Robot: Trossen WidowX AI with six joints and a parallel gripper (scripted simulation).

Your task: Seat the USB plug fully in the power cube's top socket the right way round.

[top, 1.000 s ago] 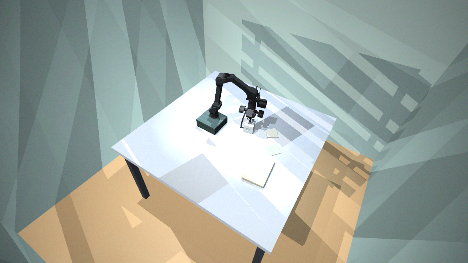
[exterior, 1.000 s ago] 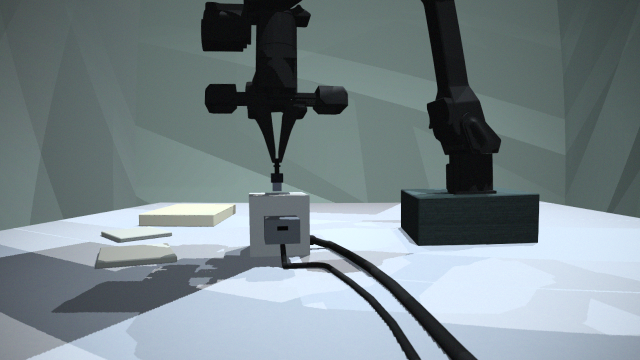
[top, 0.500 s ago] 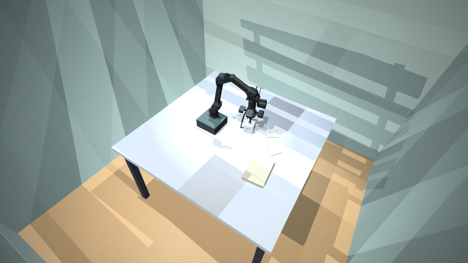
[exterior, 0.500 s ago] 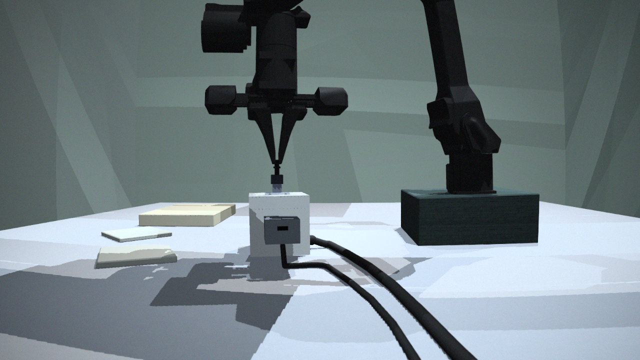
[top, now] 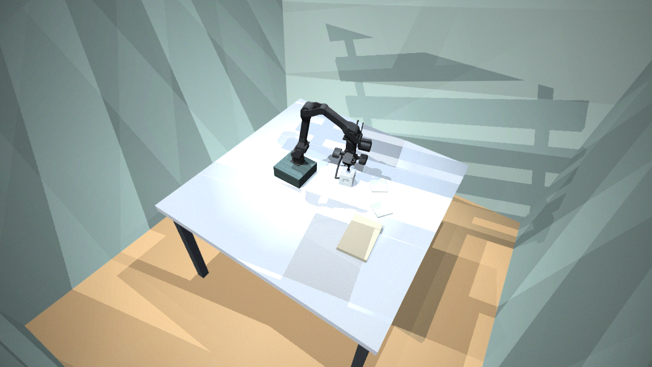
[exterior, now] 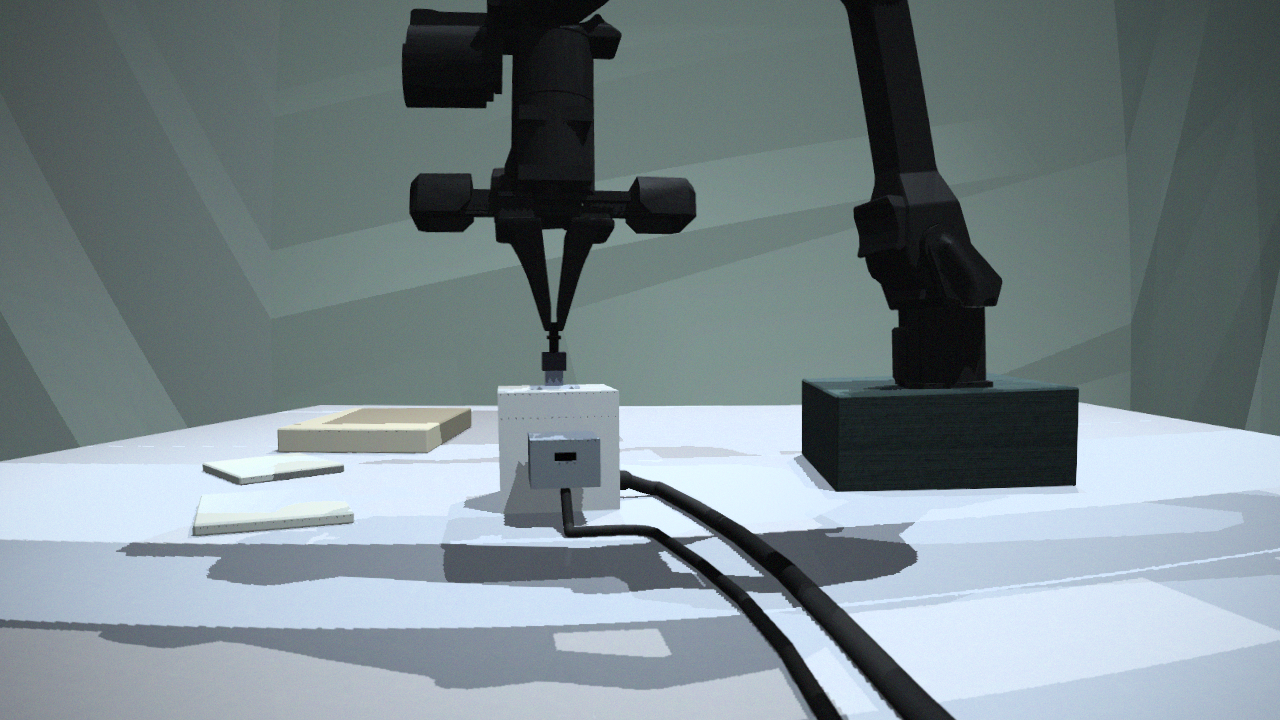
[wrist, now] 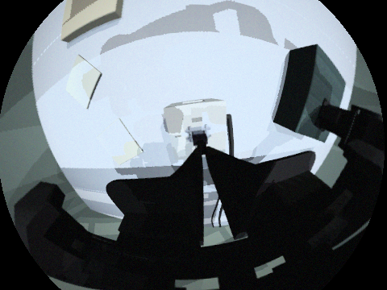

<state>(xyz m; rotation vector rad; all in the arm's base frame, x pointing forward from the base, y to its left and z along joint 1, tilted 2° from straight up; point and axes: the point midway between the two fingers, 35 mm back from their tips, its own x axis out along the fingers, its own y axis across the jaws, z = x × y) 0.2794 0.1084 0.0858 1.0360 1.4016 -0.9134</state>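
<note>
My gripper tip is 2 cm above the black USB plug. Also, from my gripper tip: cream pad (28 cm ahead, 29 cm to the right, 10 cm below); USB socket (5 cm below).
</note>
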